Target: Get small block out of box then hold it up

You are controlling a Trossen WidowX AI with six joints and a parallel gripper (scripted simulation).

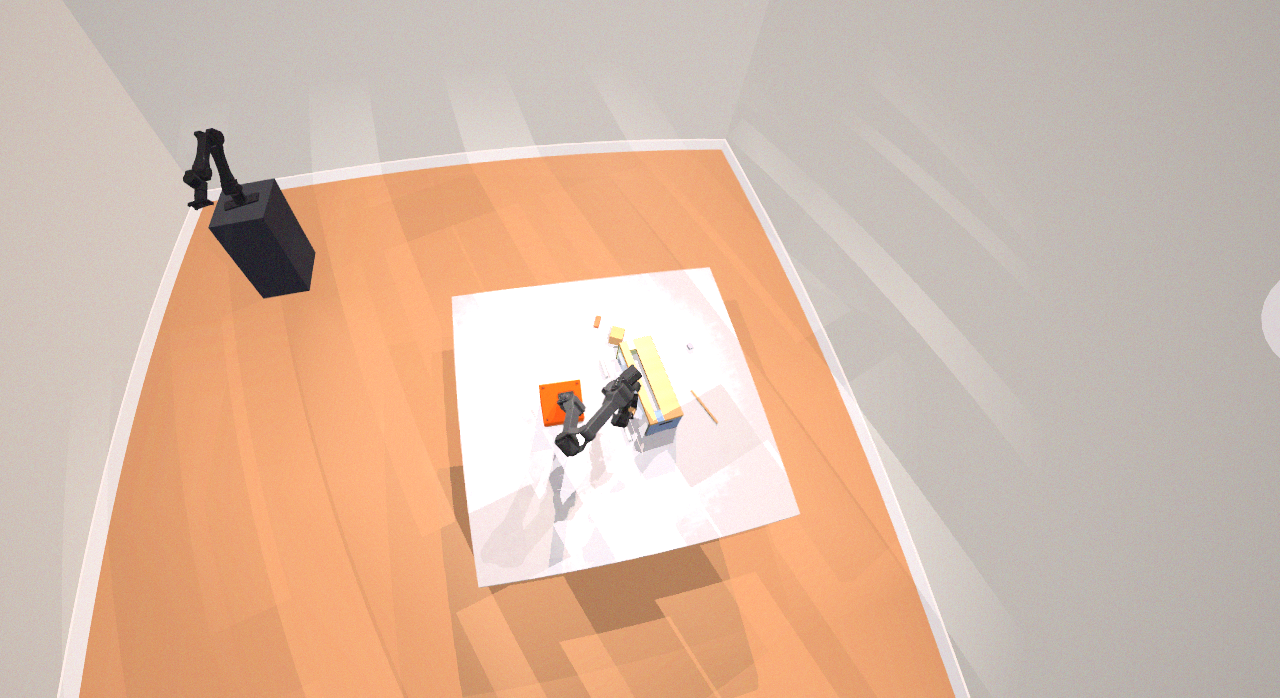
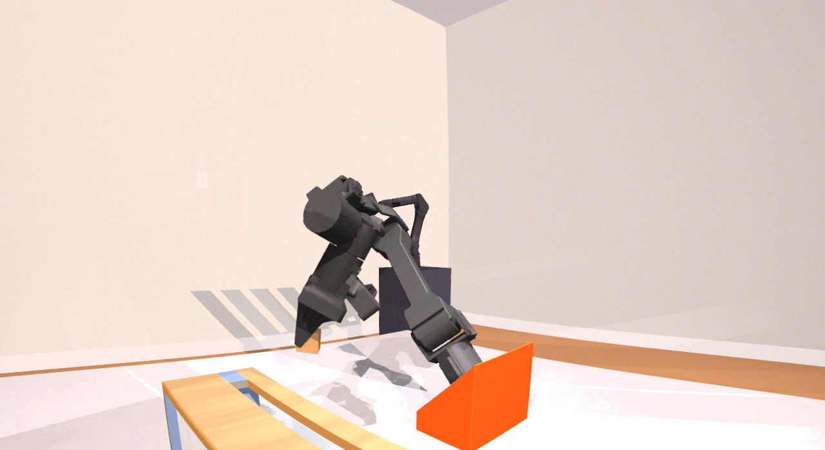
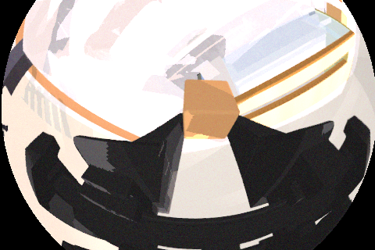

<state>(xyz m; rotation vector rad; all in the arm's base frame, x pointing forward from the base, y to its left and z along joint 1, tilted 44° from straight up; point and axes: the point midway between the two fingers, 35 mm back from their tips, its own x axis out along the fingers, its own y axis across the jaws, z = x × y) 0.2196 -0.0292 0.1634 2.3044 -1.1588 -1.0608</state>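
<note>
Now: gripper tip 10 mm past the tan block and 10 mm to the right of it. The rest, counted from my gripper tip: clear-fronted box 80 mm ahead, 150 mm to the left, 110 mm below; thin orange stick 350 mm ahead, 30 mm to the left, 170 mm below.
</note>
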